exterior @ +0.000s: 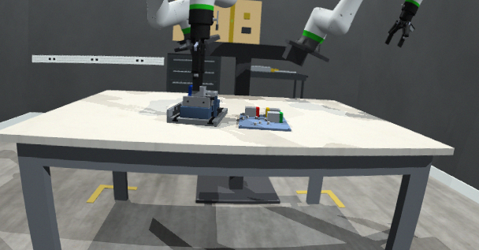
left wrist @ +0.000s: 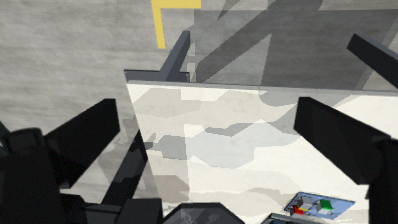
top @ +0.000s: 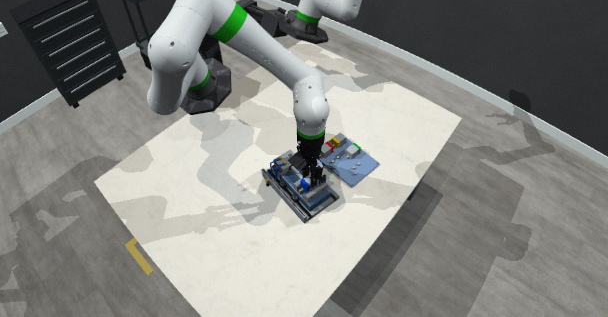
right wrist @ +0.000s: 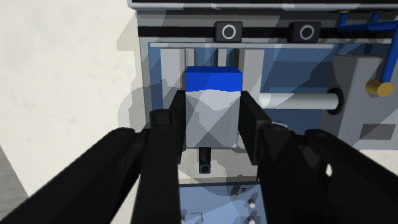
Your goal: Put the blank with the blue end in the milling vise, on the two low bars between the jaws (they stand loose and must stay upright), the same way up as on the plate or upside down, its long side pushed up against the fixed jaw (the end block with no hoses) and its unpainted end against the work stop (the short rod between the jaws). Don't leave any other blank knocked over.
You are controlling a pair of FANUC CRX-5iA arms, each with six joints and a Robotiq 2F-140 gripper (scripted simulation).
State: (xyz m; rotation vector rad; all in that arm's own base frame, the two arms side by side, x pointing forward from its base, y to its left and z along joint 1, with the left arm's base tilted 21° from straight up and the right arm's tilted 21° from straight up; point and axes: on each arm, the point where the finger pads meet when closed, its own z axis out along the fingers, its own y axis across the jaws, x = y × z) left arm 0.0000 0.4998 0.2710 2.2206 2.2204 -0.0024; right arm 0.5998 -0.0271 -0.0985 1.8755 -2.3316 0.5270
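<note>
My right hand is 3 cm above the blue-ended blank. From my right hand the other things lie so: moving jaw 7 cm below, 3 cm behind, 1 cm to the left; fixed jaw 7 cm below, 3 cm ahead; work stop 6 cm below, 5 cm to the left, 1 cm ahead.
</note>
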